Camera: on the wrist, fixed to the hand. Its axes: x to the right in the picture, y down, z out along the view.
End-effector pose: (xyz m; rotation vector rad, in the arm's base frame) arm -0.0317 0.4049 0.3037 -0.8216 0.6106 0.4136
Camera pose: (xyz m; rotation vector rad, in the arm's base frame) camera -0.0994 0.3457 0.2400 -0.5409 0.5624 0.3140
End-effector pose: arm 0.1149 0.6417 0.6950 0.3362 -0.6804 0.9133
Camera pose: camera 0.1188 0.7082 0.6072 0.6407 -0.6154 0.9653
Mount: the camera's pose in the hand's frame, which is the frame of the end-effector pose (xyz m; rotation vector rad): -0.0163 0.0365 -0.1027 0.2853 -0.0807 -0.0385
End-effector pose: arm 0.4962 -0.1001 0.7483 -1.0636 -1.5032 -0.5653
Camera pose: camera 0.5791 -0.1727 0.7490 -0.8455 -1.6223 -0.3246
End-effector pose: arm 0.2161 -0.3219 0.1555 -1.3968 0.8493 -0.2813
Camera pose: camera 0.1257 -0.3807 0.1330 -1.1509 0.6869 -0.3587
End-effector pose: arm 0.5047 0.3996 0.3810 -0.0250 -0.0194 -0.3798
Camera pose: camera 0.5046 0.4366 0.2772 0.2422 -0.1537 -0.4115
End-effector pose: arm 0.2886 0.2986 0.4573 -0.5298 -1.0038 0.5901
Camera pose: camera 0.3654 0.2999 0.3783 -0.2355 -0.9835 0.7112
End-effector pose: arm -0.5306 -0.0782 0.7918 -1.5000 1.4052 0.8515
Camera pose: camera -0.5775 -0.1657 0.8397 -1.2579 1.3700 0.6495
